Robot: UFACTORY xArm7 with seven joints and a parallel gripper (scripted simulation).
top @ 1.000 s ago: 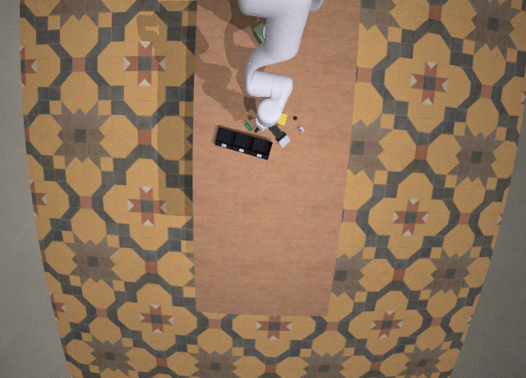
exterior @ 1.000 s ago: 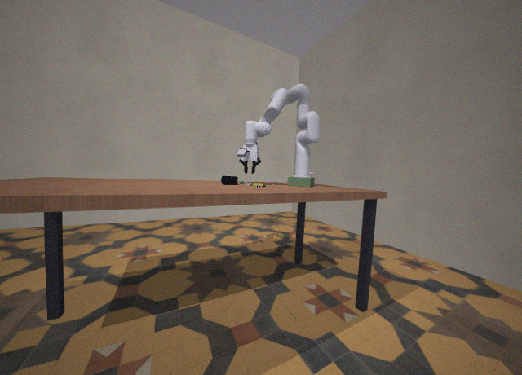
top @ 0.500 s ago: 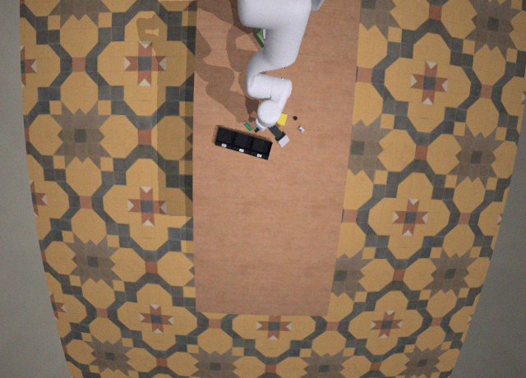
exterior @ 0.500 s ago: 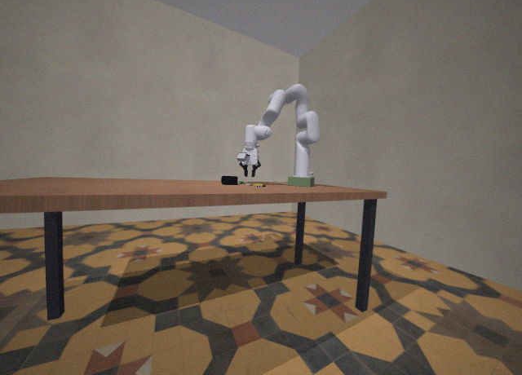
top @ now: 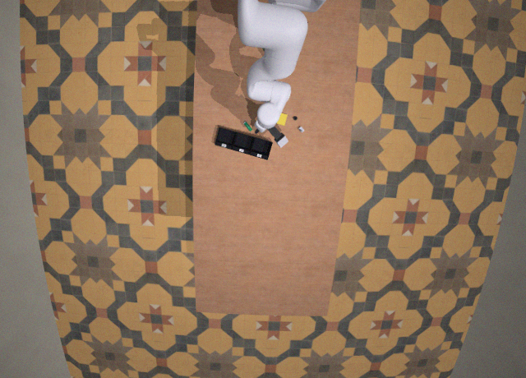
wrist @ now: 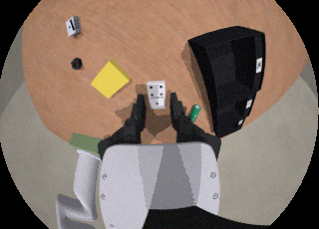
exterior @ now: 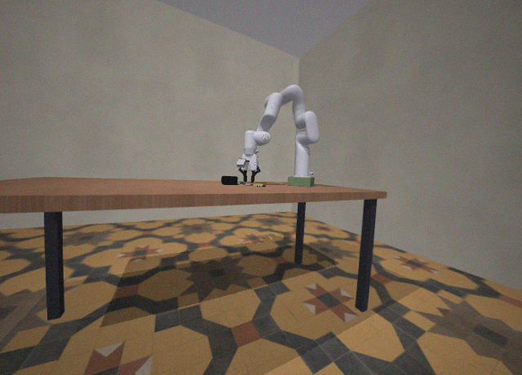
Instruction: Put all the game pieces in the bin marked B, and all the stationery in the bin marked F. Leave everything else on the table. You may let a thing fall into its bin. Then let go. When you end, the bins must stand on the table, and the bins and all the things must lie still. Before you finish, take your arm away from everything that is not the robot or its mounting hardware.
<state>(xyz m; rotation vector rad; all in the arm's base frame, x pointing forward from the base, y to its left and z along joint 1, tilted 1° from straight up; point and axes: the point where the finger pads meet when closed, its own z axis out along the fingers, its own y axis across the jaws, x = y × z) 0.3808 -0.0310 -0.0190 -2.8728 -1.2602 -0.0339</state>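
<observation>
Right now the white piece is 30 mm below my hand. The rest, counted from my hand: yellow block: 20 mm behind, 70 mm to the left, 30 mm below; green piece: 20 mm ahead, 80 mm to the right, 30 mm below; black triple bin: 100 mm ahead, 100 mm to the right, 10 mm below.
</observation>
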